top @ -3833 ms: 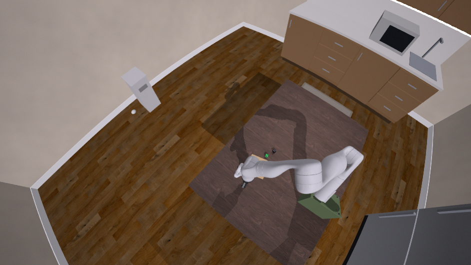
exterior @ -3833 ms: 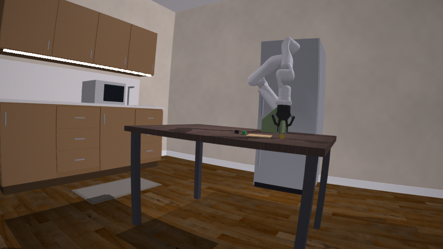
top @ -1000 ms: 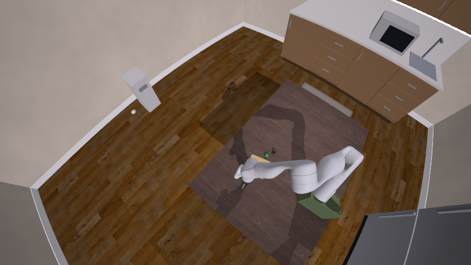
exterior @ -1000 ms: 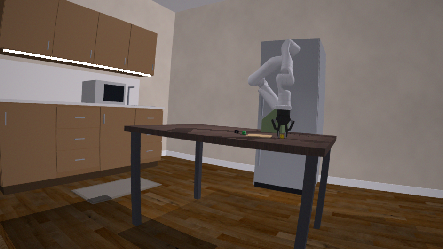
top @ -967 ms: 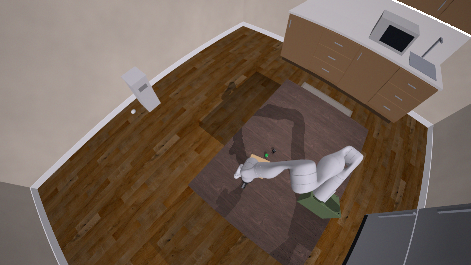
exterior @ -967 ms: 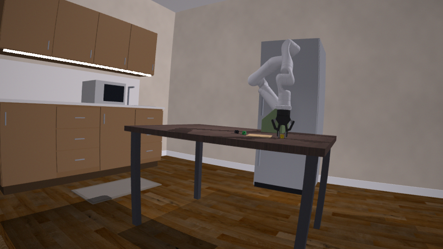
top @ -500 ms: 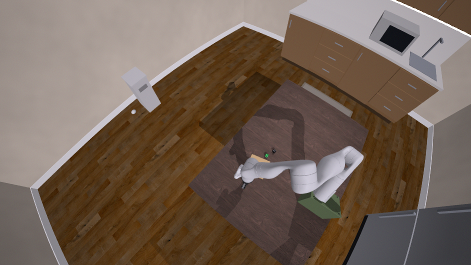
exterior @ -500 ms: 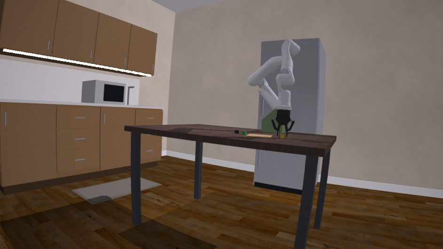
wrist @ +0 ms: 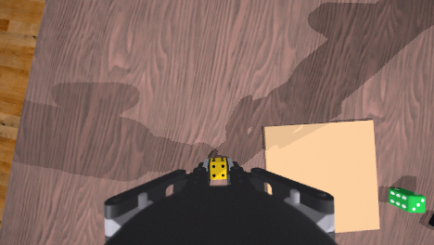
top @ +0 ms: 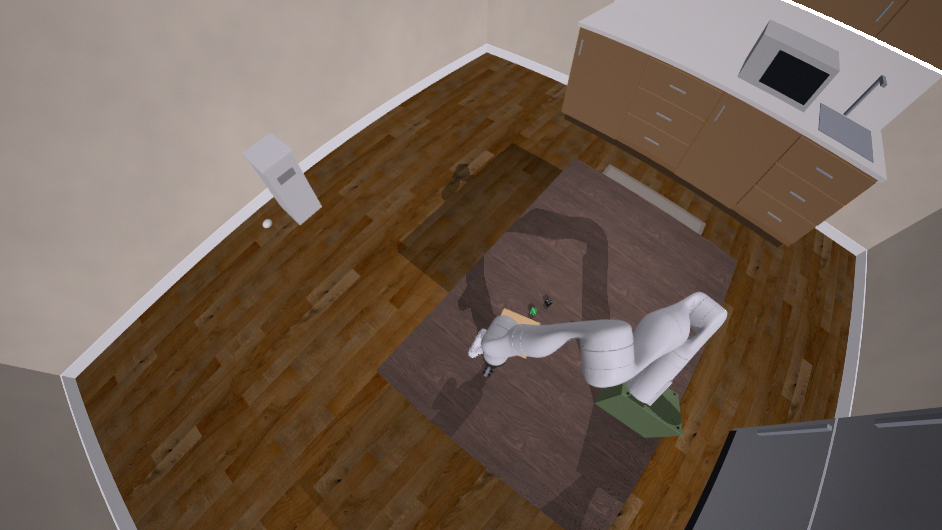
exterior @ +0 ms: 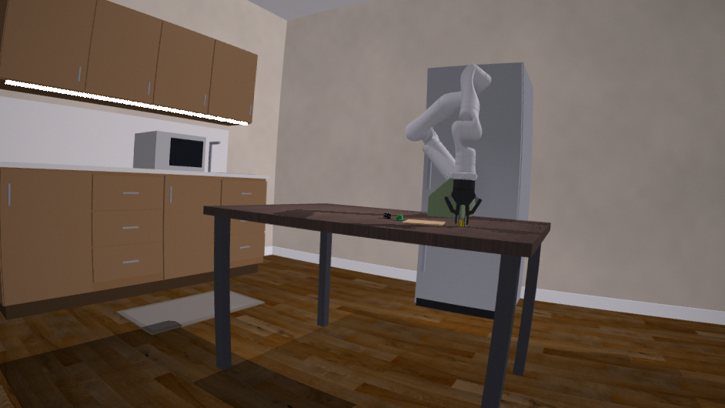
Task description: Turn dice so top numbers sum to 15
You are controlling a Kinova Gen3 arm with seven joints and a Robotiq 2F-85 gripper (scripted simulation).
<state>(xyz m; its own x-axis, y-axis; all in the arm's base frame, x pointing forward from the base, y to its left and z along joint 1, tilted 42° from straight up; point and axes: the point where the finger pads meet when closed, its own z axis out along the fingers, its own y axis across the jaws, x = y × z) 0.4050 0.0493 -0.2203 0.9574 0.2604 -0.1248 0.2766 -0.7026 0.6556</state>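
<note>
Right now the yellow die is 1 cm below my hand. Also, from my hand: black die: 30 cm to the right, 1 cm below; then green die: 2 cm ahead, 24 cm to the right, 1 cm below; then tan mat: 2 cm ahead, 13 cm to the right, 2 cm below.
</note>
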